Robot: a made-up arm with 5 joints.
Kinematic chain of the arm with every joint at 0, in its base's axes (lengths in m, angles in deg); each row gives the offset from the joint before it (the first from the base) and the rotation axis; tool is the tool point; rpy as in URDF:
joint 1: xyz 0 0 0.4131 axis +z
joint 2: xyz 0 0 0 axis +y
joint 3: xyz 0.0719 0 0.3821 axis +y
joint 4: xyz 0.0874 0 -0.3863 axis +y
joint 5: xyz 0.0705 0 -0.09 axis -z
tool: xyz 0 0 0 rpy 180 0 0
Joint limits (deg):
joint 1: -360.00..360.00
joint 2: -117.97..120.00
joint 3: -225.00..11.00
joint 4: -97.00..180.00
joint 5: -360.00..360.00
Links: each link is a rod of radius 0.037 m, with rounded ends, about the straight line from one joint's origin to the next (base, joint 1, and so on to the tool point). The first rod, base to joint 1, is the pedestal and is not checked.
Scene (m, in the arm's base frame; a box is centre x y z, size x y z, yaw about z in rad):
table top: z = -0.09
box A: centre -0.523 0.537 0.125 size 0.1 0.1 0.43 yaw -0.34
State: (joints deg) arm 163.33 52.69 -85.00 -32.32 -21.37
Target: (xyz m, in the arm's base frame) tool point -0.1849 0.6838 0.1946
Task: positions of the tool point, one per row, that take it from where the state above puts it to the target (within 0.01 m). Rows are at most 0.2 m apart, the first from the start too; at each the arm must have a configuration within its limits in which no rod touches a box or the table.
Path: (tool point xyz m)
1: -0.6664 0.1430 0.2443
2: -0.5918 0.0785 0.1704
3: -0.4899 0.0257 0.1199
4: -0.3709 -0.0100 0.0992
5: -0.4322 0.0855 0.0959
6: -0.4632 0.2055 0.1015
7: -0.4556 0.3391 0.1154
8: -0.4052 0.4728 0.1365
9: -0.3131 0.5920 0.1634
10: -0.1849 0.6838 0.1946

